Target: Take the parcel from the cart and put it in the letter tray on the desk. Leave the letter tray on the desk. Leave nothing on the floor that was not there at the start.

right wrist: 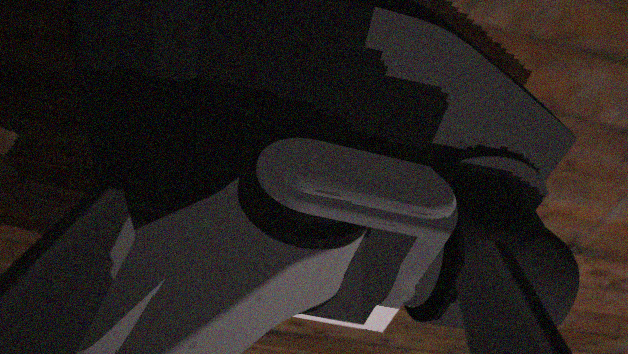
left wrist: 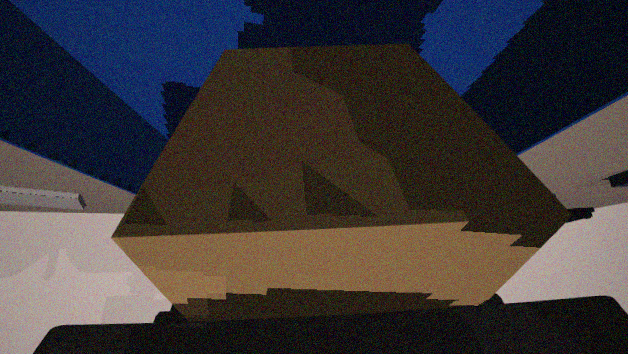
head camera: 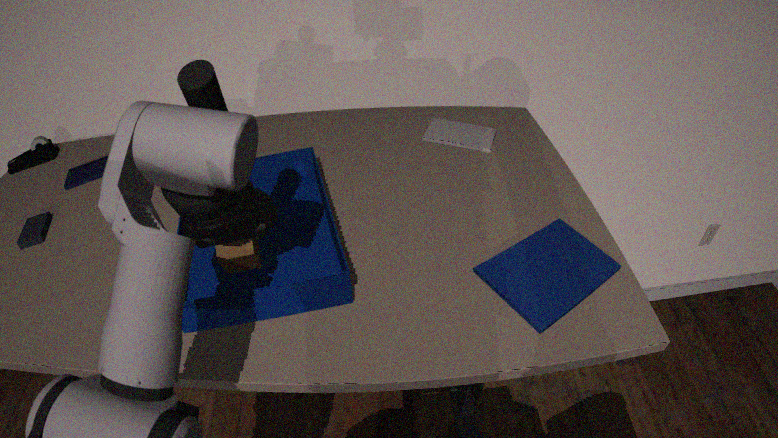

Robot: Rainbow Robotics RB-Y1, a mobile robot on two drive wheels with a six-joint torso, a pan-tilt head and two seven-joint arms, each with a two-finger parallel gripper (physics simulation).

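Places are measured from the robot's base along level axes (x back, y right, z up), in centimetres.
Pixels of known places: left gripper, fingertip midpoint: [head camera: 240,236]; right gripper, fingertip midpoint: [right wrist: 299,238].
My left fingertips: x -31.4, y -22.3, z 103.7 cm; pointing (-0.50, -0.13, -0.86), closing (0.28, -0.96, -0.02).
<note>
Ahead of a thing's pixels: the offset from my left fingertips to its top centre. "*": to the spot under its first point. Level surfaces: height alone.
The parcel @(dx +1.8, dy +0.5, dz +7.2 cm) [head camera: 236,256] [left wrist: 310,150], a brown box, is over the inside of the blue letter tray @(dx -8.4, dy -1.2, dz -2.3 cm) [head camera: 325,291] [left wrist: 120,45] on the desk @(dz -8.6 cm) [head camera: 413,228]. My left gripper [head camera: 235,240] [left wrist: 330,305] is shut on the parcel from above. The fingers are mostly hidden behind the parcel and the dark wrist. The views do not show clearly whether the parcel touches the tray floor. My right gripper [right wrist: 299,238] is open, with its fingers far apart and robot parts in view between and beyond them. The cart does not show.
A blue flat square @(* dx +0.4, dy +44.8, dz -7.8 cm) [head camera: 547,274] lies on the desk at the right, with a pale flat slab @(dx -43.4, dy +36.7, dz -7.6 cm) [head camera: 460,134] at the back. At the left are a small dark box @(dx -10.0, dy -56.2, dz -6.8 cm) [head camera: 35,230], a dark blue block @(dx -33.2, dy -55.0, dz -7.4 cm) [head camera: 86,173] and a black item @(dx -41.7, dy -84.6, dz -1.6 cm) [head camera: 33,156].
</note>
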